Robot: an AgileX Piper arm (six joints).
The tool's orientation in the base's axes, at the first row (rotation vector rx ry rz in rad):
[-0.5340, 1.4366, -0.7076]
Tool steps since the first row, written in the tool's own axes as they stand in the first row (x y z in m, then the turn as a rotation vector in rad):
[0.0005, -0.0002, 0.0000, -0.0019, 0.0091, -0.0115]
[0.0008, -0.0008, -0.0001, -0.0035, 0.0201, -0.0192]
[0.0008, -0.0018, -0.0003, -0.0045, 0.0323, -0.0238]
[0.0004, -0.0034, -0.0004, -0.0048, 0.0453, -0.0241]
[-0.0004, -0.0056, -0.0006, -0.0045, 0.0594, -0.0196]
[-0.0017, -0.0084, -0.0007, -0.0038, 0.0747, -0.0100]
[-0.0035, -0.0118, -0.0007, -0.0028, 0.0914, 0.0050]
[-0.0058, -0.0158, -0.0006, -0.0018, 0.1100, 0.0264]
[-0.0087, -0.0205, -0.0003, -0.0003, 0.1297, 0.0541]
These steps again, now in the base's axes. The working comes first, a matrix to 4 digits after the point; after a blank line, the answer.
The tool's axes in the first row as the columns of a matrix, in the base's axes (used below as rounded here):
[-0.0053, 0.1156, 0.9933]
[-0.7170, 0.6920, -0.0843]
[-0.6971, -0.7126, 0.0792]

[0.0000, -0.0005, -0.0002, -0.0104, 0.0086, -0.0061]
[-0.0002, -0.0011, 0.0000, -0.0167, 0.0180, -0.0134]
[-0.0005, -0.0018, 0.0007, -0.0199, 0.0276, -0.0218]
[-0.0008, -0.0026, 0.0021, -0.0187, 0.0368, -0.0308]
[-0.0012, -0.0035, 0.0042, -0.0126, 0.0460, -0.0407]
[-0.0017, -0.0045, 0.0071, -0.0013, 0.0553, -0.0514]
[-0.0020, -0.0056, 0.0108, 0.0155, 0.0648, -0.0628]
[-0.0024, -0.0067, 0.0153, 0.0389, 0.0752, -0.0750]
[-0.0026, -0.0079, 0.0206, 0.0687, 0.0854, -0.0879]

